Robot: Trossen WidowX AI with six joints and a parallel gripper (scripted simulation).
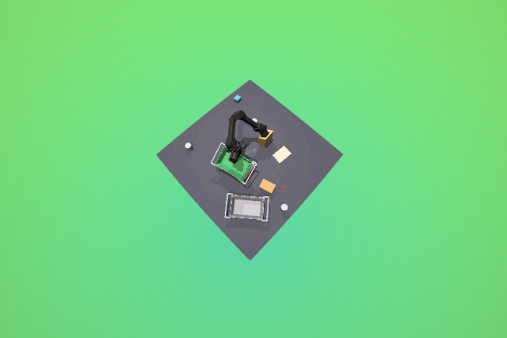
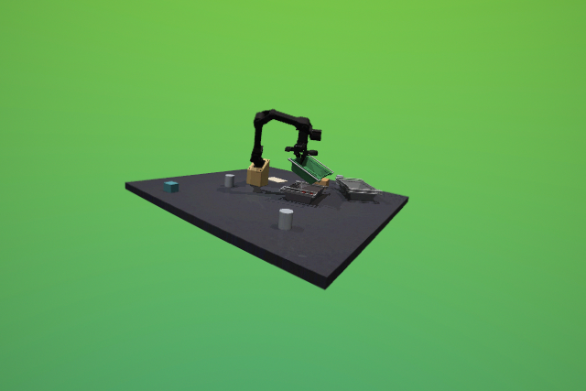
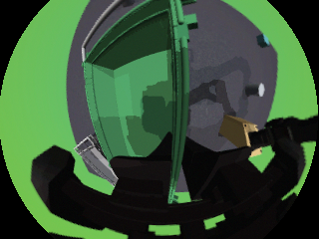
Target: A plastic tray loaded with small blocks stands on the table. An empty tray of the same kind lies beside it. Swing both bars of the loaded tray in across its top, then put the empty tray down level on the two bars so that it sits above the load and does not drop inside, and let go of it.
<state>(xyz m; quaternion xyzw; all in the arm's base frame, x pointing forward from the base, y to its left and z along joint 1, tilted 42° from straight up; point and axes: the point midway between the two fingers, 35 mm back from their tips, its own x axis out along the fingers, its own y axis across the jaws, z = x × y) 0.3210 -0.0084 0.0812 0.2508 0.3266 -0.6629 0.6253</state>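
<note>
Now: the green tray 80 mm ahead of my gripper tip, 10 mm to the left of it and 10 mm below it. From my gripper tip the other things lie so: cream tile 300 mm behind, 270 mm to the left, 180 mm below; teal cube 540 mm behind, 440 mm to the right, 160 mm below.
</note>
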